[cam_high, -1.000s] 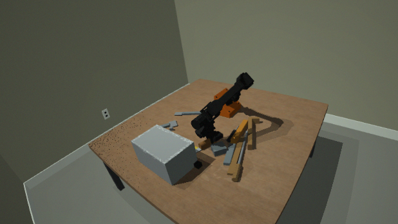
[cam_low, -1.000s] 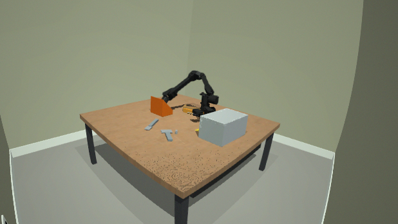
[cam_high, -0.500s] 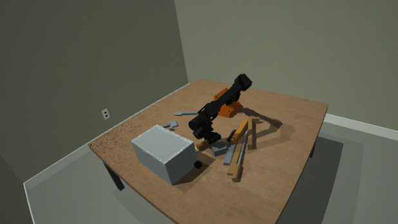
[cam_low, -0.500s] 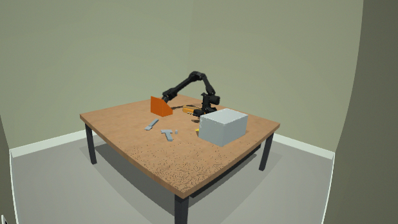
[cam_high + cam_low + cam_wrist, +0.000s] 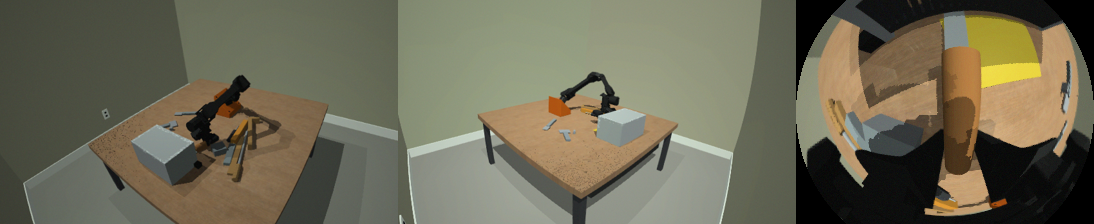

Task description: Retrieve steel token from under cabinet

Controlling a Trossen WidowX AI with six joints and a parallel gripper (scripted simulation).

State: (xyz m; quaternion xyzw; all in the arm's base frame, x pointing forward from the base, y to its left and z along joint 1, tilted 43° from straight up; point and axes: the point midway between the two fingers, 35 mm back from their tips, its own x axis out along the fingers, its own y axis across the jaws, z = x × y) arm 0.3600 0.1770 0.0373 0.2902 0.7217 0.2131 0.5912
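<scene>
The grey block is 90 mm to the left of my gripper tip, 10 mm behind it and 10 mm above it. Also, from my gripper tip: wooden stick (190 mm to the left, 40 mm behind); then orange bar (210 mm behind, 80 mm to the left, 10 mm above); then grey t-piece (380 mm to the right, 20 mm ahead).
</scene>
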